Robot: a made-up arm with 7 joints.
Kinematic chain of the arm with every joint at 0, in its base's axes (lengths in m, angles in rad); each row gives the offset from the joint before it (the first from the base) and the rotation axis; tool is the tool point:
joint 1: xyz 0 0.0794 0 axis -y
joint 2: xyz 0 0.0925 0 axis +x
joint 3: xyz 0 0 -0.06 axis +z
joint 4: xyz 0 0 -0.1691 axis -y
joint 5: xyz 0 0 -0.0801 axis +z
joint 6: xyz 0 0 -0.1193 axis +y
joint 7: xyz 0 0 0 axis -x
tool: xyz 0 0 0
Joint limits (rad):
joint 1: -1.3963..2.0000
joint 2: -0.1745..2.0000
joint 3: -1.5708..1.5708
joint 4: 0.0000..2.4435
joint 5: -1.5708..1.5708
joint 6: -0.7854..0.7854
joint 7: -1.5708..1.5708
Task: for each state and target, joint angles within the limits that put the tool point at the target. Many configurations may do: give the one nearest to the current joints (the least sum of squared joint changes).
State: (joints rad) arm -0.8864 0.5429 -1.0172 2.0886 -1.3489 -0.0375 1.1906
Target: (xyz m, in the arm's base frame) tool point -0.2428 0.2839 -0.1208
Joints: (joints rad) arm -1.3235 1.1232 -1.2766 1.6383 -1.3489 -0.0375 1.1906
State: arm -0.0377 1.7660 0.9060 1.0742 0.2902 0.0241 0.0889
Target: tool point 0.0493 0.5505 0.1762
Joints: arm -0.0200 1.8644 0.9193 0.3882 0.2902 0.0241 0.0889
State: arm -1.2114 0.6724 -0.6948 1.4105 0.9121 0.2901 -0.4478
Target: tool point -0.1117 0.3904 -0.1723
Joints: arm -1.3358 1.5328 -0.7811 1.5964 0.9121 0.2901 -0.4478
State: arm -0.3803 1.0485 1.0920 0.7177 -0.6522 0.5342 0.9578
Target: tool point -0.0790 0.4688 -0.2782
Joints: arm -0.4470 0.5978 1.0478 0.5145 -0.6522 0.5342 0.9578
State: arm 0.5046 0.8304 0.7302 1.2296 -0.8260 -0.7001 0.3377
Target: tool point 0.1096 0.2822 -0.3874
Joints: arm 0.1032 0.1390 0.6658 0.4565 -0.8260 -0.7001 0.3377
